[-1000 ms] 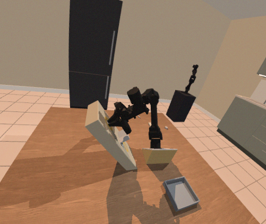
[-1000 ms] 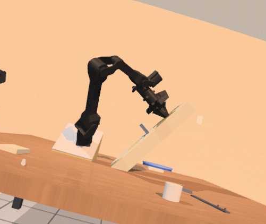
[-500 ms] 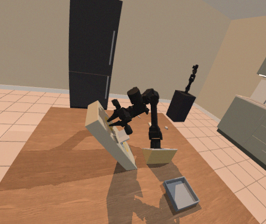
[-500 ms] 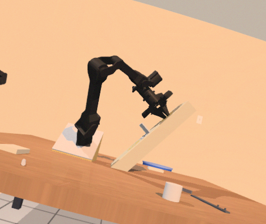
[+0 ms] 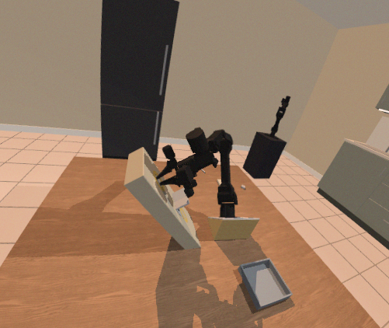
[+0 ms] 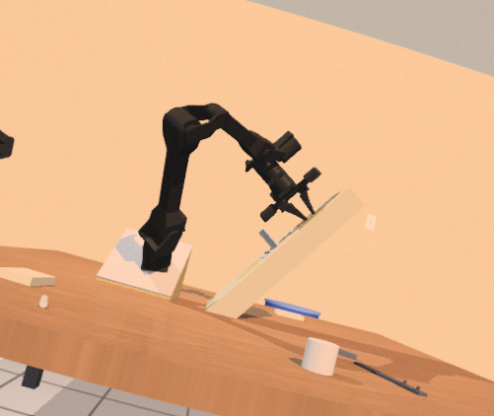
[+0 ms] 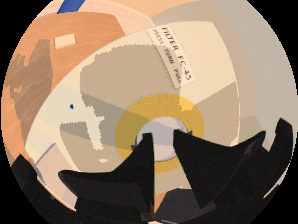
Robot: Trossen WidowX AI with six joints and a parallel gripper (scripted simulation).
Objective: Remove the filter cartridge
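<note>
Now: the filter cartridge 10 mm below my gripper tip and 10 mm ahead of it. Round my gripper tip: peg: 510 mm to the right, 440 mm behind, 270 mm below; then tray: 390 mm behind, 300 mm to the left, 270 mm below.
</note>
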